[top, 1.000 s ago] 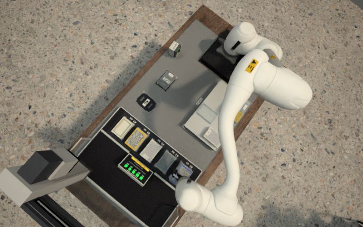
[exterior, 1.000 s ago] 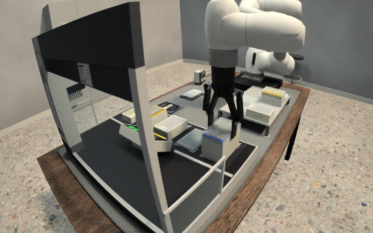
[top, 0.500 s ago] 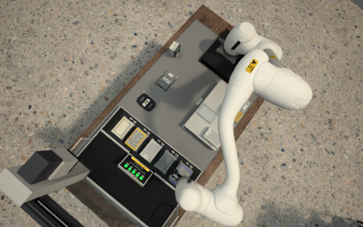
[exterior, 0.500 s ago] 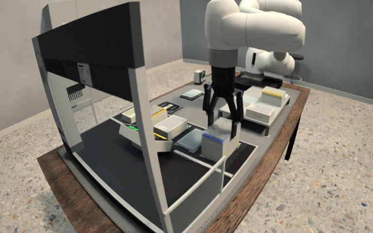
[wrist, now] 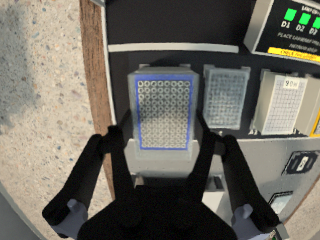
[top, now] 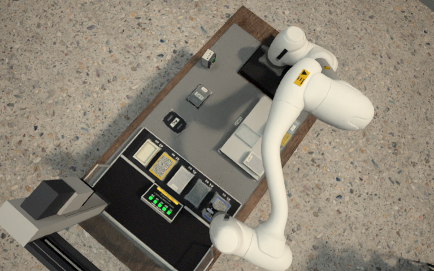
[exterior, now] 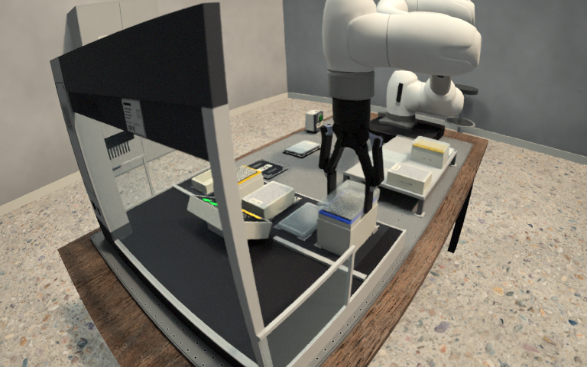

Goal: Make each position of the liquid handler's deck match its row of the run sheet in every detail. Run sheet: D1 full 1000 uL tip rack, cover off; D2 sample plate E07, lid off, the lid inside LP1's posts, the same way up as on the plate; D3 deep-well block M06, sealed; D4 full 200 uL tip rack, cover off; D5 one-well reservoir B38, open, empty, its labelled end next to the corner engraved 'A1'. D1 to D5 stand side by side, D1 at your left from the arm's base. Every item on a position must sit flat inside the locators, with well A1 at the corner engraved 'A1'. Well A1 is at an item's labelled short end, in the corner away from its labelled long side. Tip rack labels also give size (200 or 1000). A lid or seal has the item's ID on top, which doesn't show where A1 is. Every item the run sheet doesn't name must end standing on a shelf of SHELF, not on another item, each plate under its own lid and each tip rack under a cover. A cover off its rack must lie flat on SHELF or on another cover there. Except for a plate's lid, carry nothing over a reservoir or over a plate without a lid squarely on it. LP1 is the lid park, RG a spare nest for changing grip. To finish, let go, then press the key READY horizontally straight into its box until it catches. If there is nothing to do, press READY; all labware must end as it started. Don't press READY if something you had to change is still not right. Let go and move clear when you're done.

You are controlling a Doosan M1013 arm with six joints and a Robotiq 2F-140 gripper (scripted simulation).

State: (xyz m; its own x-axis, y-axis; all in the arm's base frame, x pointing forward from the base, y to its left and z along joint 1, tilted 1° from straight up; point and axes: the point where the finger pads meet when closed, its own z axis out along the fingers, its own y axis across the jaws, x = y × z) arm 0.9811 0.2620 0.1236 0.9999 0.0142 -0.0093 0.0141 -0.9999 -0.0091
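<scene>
My gripper is now 50 mm above the blue-rimmed tip rack, 10 mm to the left of it and 10 mm past it. Round my hand: clear plate 120 mm to the right, 110 mm below; yellow-rimmed tip rack 380 mm to the right, 80 mm below; handler's frame post 390 mm ahead, 110 mm to the left, 90 mm above.
</scene>
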